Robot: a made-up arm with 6 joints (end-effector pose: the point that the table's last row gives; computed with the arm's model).
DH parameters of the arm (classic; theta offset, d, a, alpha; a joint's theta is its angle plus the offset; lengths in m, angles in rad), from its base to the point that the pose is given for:
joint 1: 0 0.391 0.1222 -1.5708
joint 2: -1.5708 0 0.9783 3.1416
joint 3: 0 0 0.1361 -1.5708
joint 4: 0 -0.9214 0 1.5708
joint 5: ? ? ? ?
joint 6: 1.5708 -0.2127 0 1.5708
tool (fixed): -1.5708 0 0 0
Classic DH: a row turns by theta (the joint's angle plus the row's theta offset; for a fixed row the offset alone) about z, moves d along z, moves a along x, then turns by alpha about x.
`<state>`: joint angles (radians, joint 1 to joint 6).
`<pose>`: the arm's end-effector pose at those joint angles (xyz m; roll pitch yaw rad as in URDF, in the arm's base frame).
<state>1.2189 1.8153 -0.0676 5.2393 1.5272 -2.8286</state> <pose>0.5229 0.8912 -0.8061 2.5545 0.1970 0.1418</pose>
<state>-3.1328 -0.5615 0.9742 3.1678 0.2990 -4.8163</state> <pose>0.4326 0.0054 2.3456 1.6719 -1.2367 3.1269</pose>
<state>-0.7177 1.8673 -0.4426 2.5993 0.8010 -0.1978</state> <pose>0.3090 -0.1651 -0.6888 0.5547 0.1003 2.0422</pose>
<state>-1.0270 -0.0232 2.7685 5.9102 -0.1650 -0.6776</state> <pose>-0.5058 0.8612 1.6595 -2.0626 -0.5027 2.0462</pose>
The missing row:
joint 5: 0 0 0 -1.5708
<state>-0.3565 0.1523 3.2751 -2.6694 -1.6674 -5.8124</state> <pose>-0.5626 0.3123 1.0503 -2.1883 1.0931 1.0399</pose>
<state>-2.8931 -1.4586 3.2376 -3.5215 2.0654 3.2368</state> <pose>0.8904 0.1543 -0.3192 3.0533 -0.5096 -0.1347</pose>
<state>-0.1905 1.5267 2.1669 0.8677 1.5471 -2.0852</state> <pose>1.6794 -0.1587 1.2070 -0.2485 -0.5616 1.8290</pose>
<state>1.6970 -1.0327 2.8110 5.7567 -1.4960 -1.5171</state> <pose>0.0785 -1.4658 0.3231 -1.1191 -0.6560 -2.1292</pose>
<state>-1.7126 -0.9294 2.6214 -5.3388 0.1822 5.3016</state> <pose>0.2621 1.6149 0.3809 3.1035 0.5107 1.2599</pose>
